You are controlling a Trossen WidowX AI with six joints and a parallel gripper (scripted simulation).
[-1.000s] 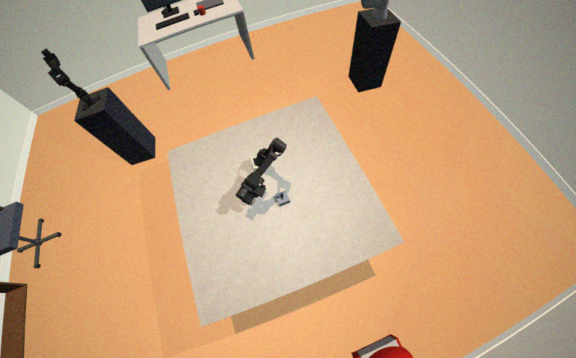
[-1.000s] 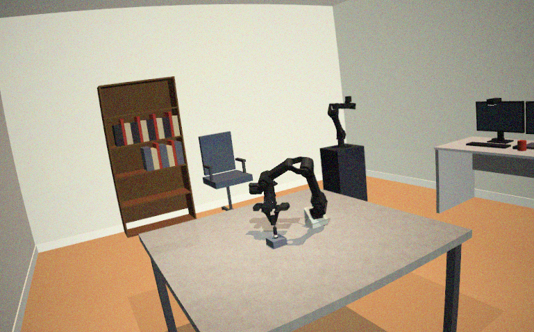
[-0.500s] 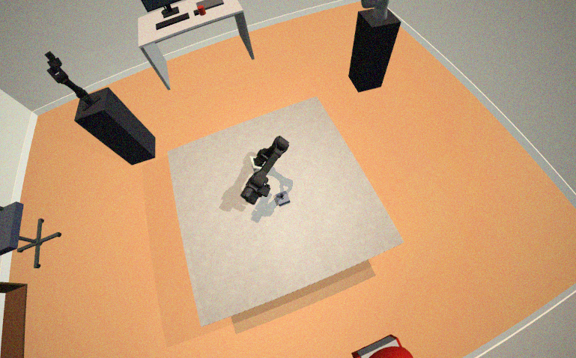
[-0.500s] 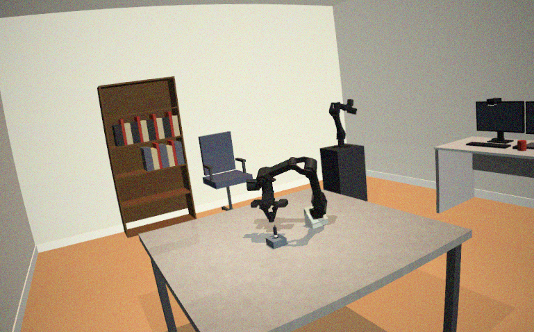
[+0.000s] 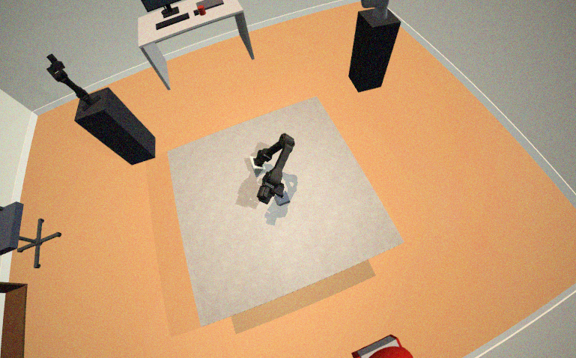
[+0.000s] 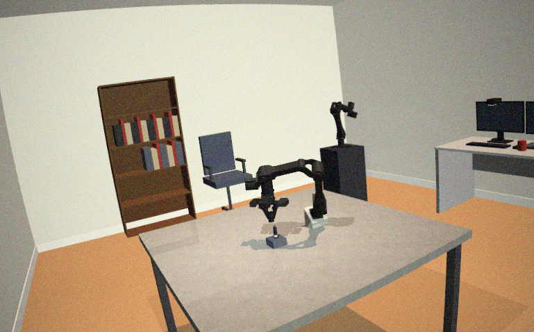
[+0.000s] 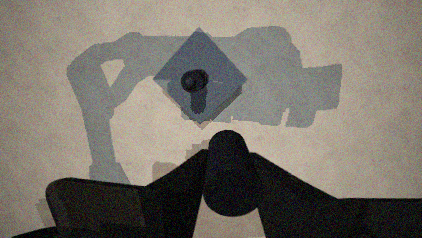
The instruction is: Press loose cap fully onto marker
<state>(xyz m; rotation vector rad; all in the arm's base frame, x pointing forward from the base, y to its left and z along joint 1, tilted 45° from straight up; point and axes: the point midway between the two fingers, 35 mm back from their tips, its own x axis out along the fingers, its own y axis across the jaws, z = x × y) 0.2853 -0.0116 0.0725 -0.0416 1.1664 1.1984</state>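
The grey-blue holder block lies 1 cm ahead of my gripper tip, 5 cm to the left of it and 10 cm below it. From my gripper tip the other things lie so: dark marker cap (1 cm above).
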